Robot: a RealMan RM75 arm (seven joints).
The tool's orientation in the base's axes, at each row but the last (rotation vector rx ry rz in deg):
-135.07, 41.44, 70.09
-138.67, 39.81, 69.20
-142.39, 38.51, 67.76
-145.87, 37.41, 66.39
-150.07, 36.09, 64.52
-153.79, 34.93, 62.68
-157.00, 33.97, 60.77
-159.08, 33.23, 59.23
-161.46, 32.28, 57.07
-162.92, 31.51, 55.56
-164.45, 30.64, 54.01
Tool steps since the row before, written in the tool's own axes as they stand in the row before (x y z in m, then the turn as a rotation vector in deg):
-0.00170, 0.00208, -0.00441, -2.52, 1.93, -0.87
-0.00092, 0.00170, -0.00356, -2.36, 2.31, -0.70
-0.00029, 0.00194, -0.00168, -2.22, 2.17, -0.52
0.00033, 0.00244, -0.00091, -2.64, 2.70, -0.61
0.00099, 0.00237, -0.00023, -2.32, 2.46, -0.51
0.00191, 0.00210, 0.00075, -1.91, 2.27, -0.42
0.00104, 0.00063, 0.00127, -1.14, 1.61, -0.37
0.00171, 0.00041, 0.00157, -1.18, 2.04, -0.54
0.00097, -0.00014, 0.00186, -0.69, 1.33, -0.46
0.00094, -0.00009, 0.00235, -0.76, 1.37, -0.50
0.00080, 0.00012, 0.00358, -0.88, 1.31, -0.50
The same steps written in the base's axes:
0.00071, -0.00362, 0.00361, -1.84, -1.34, 2.38
0.00085, -0.00294, 0.00265, -2.08, -1.61, 2.12
-0.00011, -0.00233, 0.00112, -2.04, -1.45, 1.91
-0.00045, -0.00258, 0.00020, -2.49, -1.82, 2.26
-0.00035, -0.00247, -0.00065, -2.25, -1.67, 1.96
-0.00015, -0.00224, -0.00190, -1.96, -1.59, 1.61
-0.00034, -0.00055, -0.00163, -1.20, -1.22, 1.05
0.00007, -0.00052, -0.00230, -1.30, -1.64, 1.22
-0.00034, 0.00023, -0.00206, -0.72, -1.12, 0.83
-0.00063, 0.00025, -0.00244, -0.77, -1.14, 0.90
-0.00145, 0.00027, -0.00336, -0.84, -1.05, 0.97

